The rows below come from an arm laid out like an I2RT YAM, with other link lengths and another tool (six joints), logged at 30 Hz.
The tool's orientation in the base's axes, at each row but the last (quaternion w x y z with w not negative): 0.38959 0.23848 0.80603 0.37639; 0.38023 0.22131 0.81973 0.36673; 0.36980 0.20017 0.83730 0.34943; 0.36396 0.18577 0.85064 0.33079; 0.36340 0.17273 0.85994 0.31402; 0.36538 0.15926 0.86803 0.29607; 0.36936 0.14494 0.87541 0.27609; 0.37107 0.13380 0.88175 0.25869; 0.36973 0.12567 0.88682 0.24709; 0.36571 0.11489 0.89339 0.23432; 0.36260 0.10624 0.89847 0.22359
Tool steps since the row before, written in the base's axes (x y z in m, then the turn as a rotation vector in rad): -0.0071 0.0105 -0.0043 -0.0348 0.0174 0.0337; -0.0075 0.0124 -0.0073 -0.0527 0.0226 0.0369; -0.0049 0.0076 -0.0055 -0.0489 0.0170 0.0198; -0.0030 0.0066 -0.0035 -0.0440 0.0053 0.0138; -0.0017 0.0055 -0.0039 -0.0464 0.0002 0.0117; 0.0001 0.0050 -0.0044 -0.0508 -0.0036 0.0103; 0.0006 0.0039 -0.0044 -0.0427 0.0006 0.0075; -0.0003 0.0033 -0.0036 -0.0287 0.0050 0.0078; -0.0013 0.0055 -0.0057 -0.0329 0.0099 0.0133; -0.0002 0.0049 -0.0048 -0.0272 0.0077 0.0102; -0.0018 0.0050 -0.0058 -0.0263 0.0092 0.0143
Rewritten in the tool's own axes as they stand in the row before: 0.0132 0.0023 0.0005 0.0170 0.0340 -0.0347; 0.0159 0.0016 0.0027 0.0298 0.0383 -0.0479; 0.0103 0.0007 0.0023 0.0322 0.0222 -0.0392; 0.0074 0.0020 0.0024 0.0254 0.0101 -0.0375; 0.0061 0.0014 0.0031 0.0254 0.0047 -0.0403; 0.0048 0.0011 0.0045 0.0273 0.0007 -0.0442; 0.0039 0.0006 0.0044 0.0253 0.0028 -0.0351; 0.0037 0.0007 0.0031 0.0173 0.0072 -0.0236; 0.0065 0.0016 0.0044 0.0190 0.0141 -0.0282; 0.0049 0.0018 0.0045 0.0160 0.0109 -0.0230; 0.0066 0.0016 0.0041 0.0134 0.0142 -0.0245
